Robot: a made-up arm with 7 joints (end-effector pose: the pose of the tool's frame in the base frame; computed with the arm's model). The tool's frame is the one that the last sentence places.
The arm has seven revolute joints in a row. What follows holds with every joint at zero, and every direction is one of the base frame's.
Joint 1 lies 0.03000 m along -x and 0.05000 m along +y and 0.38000 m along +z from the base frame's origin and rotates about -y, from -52.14 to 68.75 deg.
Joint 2 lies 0.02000 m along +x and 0.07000 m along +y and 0.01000 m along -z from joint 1 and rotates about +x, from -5.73 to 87.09 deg.
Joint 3 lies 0.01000 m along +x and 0.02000 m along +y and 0.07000 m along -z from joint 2 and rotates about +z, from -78.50 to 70.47 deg.
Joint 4 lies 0.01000 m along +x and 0.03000 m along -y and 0.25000 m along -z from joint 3 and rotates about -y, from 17.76 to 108.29 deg.
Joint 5 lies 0.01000 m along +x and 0.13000 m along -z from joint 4 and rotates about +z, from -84.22 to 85.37 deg.
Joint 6 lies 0.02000 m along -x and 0.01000 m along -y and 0.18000 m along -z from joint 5 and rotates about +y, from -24.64 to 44.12 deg.
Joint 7 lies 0.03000 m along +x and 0.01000 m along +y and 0.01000 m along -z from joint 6 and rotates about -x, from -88.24 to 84.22 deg.
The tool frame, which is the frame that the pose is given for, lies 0.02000 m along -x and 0.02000 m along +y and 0.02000 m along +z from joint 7; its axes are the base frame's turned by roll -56.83, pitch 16.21 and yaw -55.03 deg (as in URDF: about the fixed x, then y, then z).
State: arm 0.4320 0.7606 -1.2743 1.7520 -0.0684 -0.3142 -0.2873
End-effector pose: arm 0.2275 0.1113 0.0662 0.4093 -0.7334 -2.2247
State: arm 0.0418 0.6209 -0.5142 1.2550 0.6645 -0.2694 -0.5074
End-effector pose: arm 0.2493 0.2414 -0.0440 0.0138 -0.4599 -0.8041
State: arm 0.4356 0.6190 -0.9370 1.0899 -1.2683 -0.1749 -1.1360
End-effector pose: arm 0.3382 0.2166 -0.0038 2.0077 -0.7109 -1.5867
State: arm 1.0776 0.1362 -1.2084 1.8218 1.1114 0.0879 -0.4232
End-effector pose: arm 0.2779 -0.1122 0.3324 -0.5692 -1.0269 -2.0174
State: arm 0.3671 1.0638 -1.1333 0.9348 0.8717 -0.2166 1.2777
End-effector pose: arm 0.2568 0.4681 -0.0106 -1.0125 0.2531 -2.0583
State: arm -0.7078 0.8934 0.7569 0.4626 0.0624 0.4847 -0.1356
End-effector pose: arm -0.1081 0.6503 0.0623 0.0560 1.0427 0.2287
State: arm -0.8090 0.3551 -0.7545 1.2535 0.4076 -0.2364 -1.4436
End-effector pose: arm -0.2250 0.0578 -0.0935 0.1625 0.4780 -0.4076
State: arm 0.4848 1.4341 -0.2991 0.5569 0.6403 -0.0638 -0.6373
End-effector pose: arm 0.1939 0.6747 0.3321 0.9976 -0.0774 0.1792
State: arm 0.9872 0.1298 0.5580 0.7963 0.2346 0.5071 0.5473
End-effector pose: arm 0.5438 0.3268 0.2758 -0.7301 -1.0779 -1.0138
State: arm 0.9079 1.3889 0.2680 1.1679 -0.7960 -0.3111 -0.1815
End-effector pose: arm 0.1597 0.5538 0.6216 2.0443 0.1133 -0.2273
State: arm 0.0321 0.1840 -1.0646 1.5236 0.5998 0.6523 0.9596
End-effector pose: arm 0.1598 -0.0930 -0.0285 -1.9015 0.2510 -2.2500
